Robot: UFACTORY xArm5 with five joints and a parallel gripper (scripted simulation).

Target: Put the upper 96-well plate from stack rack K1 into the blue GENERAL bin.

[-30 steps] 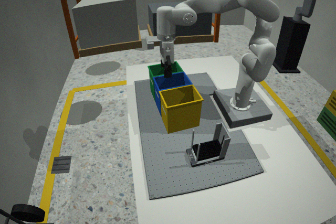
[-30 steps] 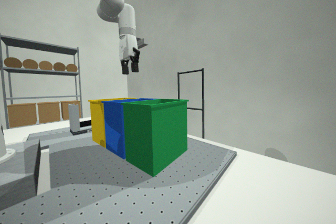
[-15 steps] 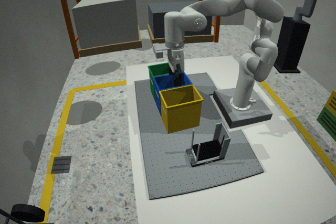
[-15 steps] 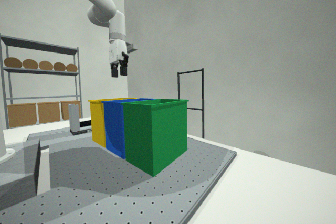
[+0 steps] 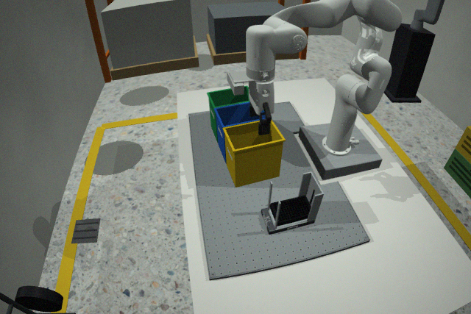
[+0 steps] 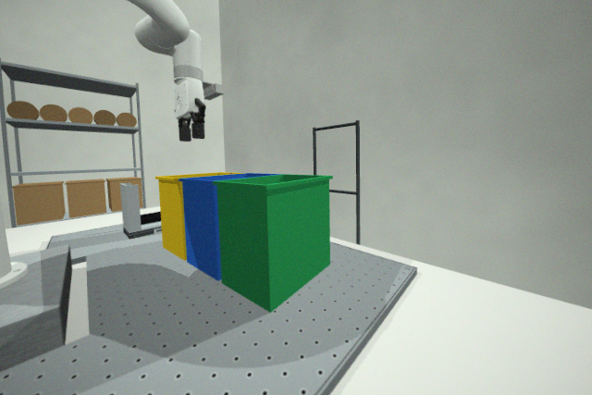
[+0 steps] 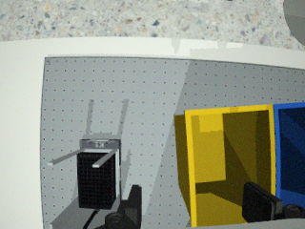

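The black 96-well plate lies 25 cm below my hand, 15 cm to the left of it and 10 cm behind it. From my hand the other things lie so: blue bin 21 cm to the right, 20 cm below, 4 cm ahead; then yellow bin 20 cm below, 8 cm to the right, 1 cm ahead; then light plate 26 cm below, 15 cm to the left, 10 cm behind.
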